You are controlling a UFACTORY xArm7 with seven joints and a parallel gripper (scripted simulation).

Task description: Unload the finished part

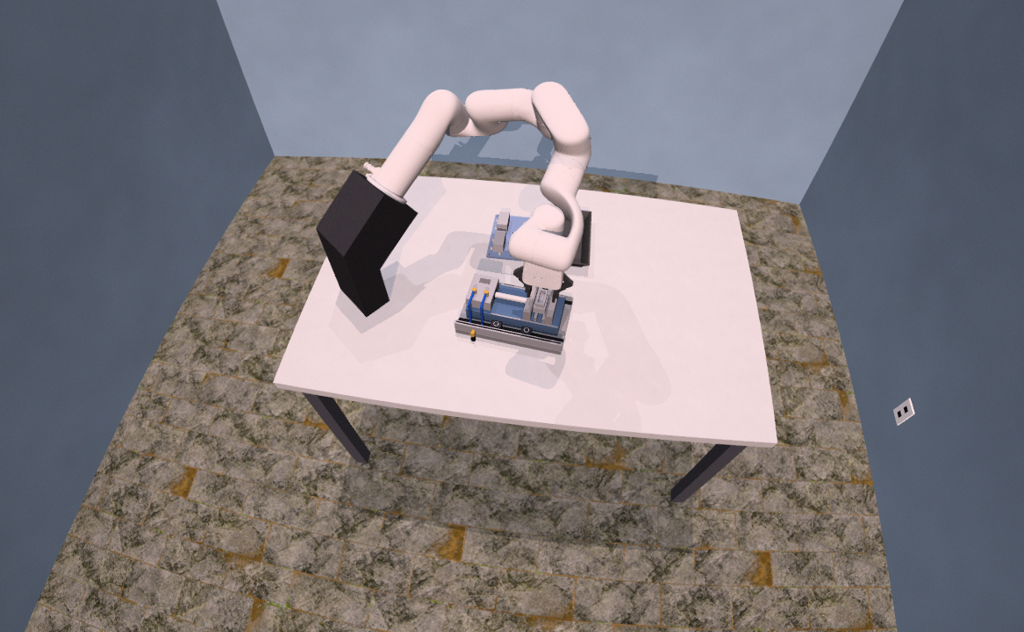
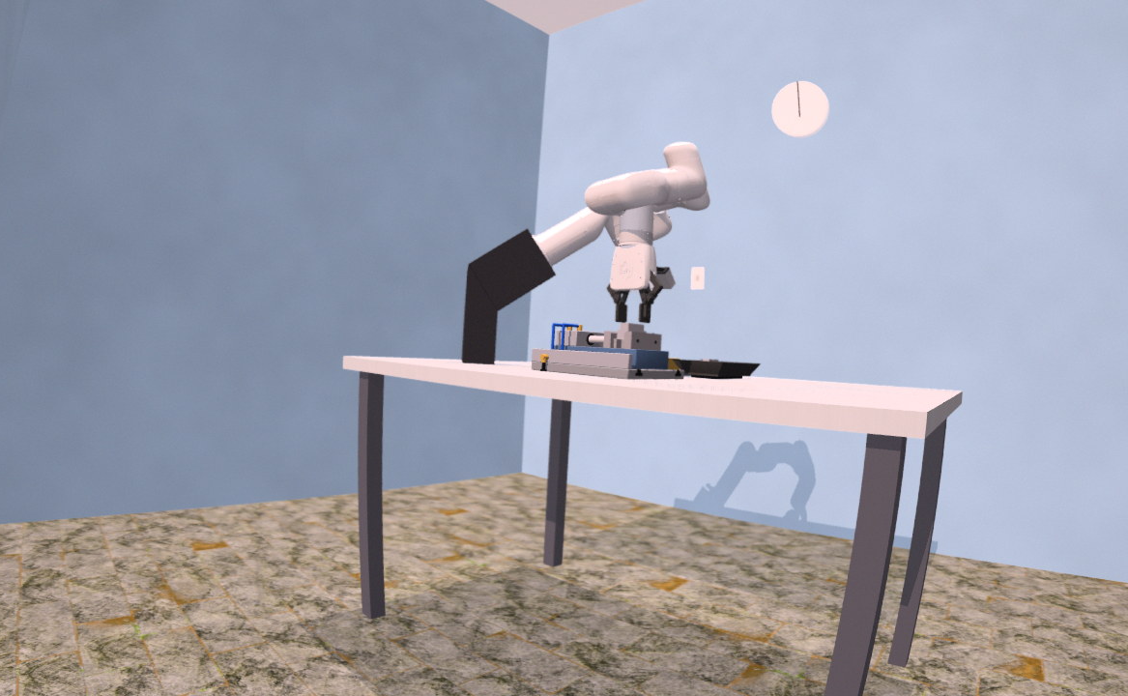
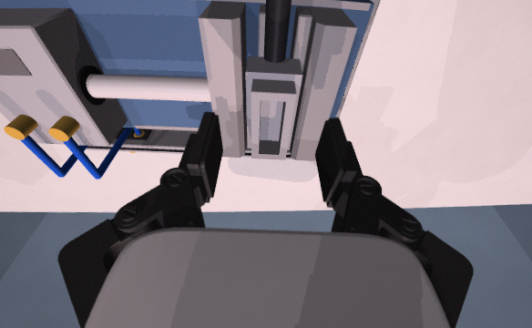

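Now: the white piston rod 80 mm behind my hand, 10 mm to the right of it and 60 mm below it. The rest, counted from my hand: grey cylinder block: 160 mm behind, 20 mm to the right, 60 mm below; then yellow knob: 150 mm behind, 130 mm to the right, 110 mm below; then orange block: 130 mm behind, 240 mm to the left, 110 mm below.
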